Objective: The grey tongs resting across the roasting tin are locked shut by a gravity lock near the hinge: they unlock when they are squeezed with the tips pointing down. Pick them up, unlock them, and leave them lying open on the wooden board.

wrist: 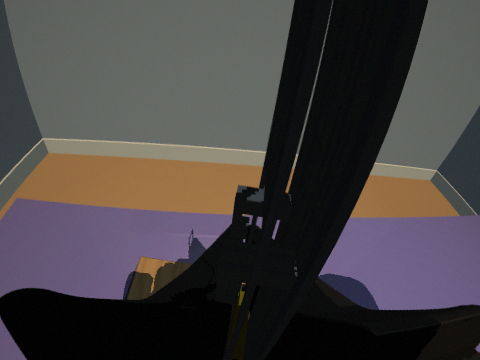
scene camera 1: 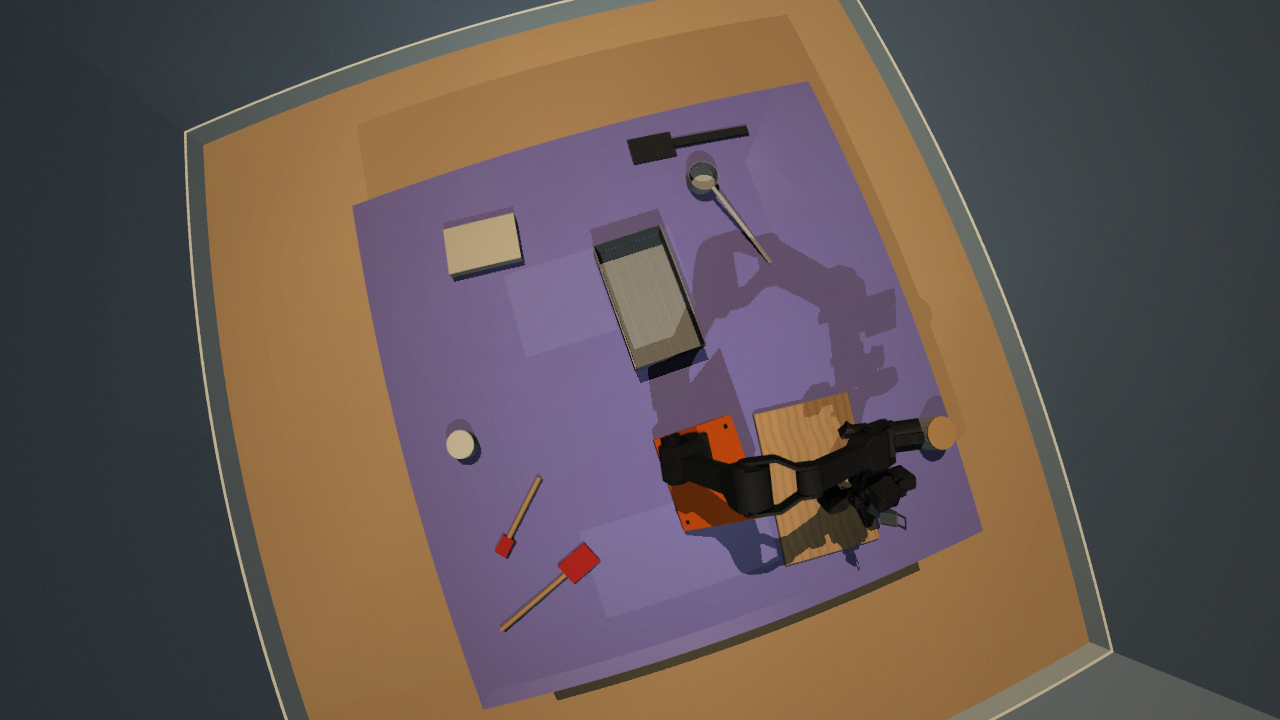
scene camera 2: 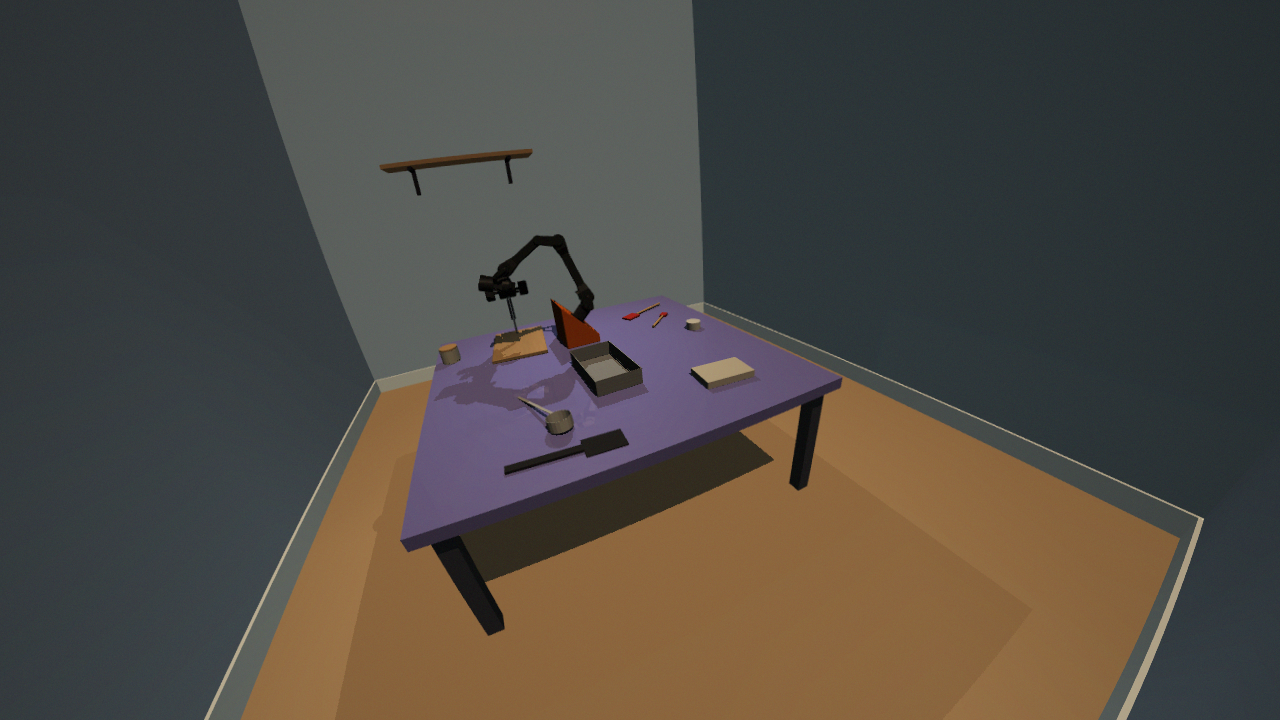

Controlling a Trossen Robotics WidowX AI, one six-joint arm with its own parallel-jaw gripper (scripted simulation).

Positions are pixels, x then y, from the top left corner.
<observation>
tan block: scene camera 1 481,245; scene camera 2 723,372; not seen in the wrist view (out of frame)
black spatula: scene camera 1 646,149; scene camera 2 607,441; not seen in the wrist view (out of frame)
same spot on wooden board: (wrist: 151,274) = (scene camera 2: 500,335)
same spot on roasting tin: (scene camera 1: 658,323) = (scene camera 2: 597,367)
</observation>
